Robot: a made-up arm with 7 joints. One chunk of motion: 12 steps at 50 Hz.
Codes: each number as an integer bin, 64 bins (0 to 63) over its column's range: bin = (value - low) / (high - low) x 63, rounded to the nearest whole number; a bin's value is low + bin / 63 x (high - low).
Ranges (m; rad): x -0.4..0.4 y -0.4..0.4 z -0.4..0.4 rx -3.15..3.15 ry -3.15..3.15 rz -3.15..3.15
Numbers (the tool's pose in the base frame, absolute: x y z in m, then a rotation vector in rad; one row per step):
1: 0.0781 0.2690 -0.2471 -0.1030 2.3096 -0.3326
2: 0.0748 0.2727 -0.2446 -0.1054 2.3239 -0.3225
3: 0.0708 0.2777 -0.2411 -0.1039 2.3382 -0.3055
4: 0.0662 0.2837 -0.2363 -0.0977 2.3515 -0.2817
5: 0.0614 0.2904 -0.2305 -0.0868 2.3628 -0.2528
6: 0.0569 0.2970 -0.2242 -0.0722 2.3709 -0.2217
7: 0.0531 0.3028 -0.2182 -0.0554 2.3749 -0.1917
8: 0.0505 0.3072 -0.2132 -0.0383 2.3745 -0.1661
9: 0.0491 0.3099 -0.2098 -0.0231 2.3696 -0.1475
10: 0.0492 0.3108 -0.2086 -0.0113 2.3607 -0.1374
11: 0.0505 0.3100 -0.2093 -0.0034 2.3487 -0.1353
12: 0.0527 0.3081 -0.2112 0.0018 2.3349 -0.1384
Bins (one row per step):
1: 38 53 12 30 55 28
2: 37 53 12 30 55 28
3: 37 53 13 30 55 28
4: 37 54 13 31 55 29
5: 36 54 13 31 55 29
6: 36 55 14 31 55 29
7: 36 55 14 31 55 30
8: 35 56 15 31 55 30
9: 35 56 15 31 55 30
10: 35 56 15 31 55 30
11: 35 56 15 31 55 30
12: 36 56 15 32 55 30

